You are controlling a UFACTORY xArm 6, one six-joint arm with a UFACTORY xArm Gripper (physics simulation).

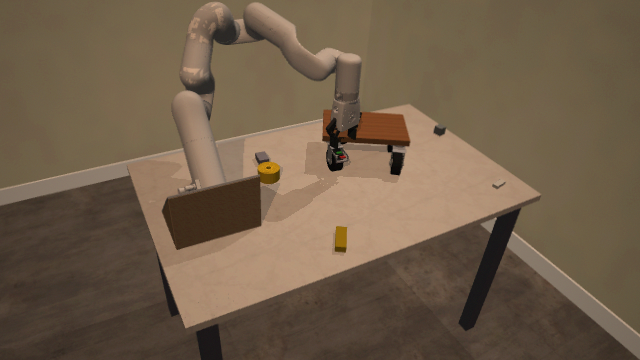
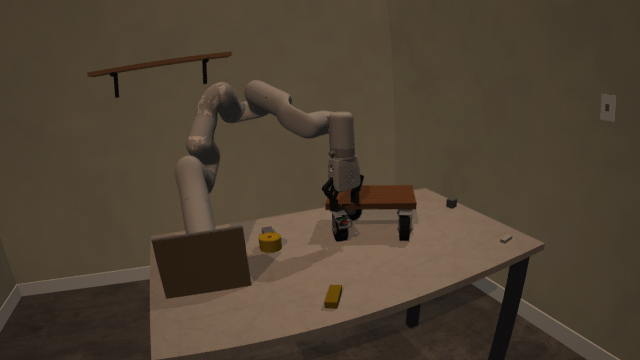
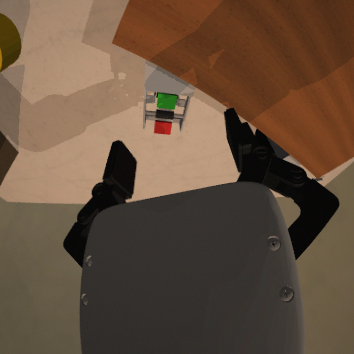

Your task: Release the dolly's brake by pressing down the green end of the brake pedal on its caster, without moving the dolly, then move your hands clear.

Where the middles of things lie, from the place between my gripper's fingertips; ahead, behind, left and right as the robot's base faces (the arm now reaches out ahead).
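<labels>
Dolly [image 1: 387, 129]: my hand 15 cm short of it, 4 cm to the right of it, 8 cm above it.
</labels>
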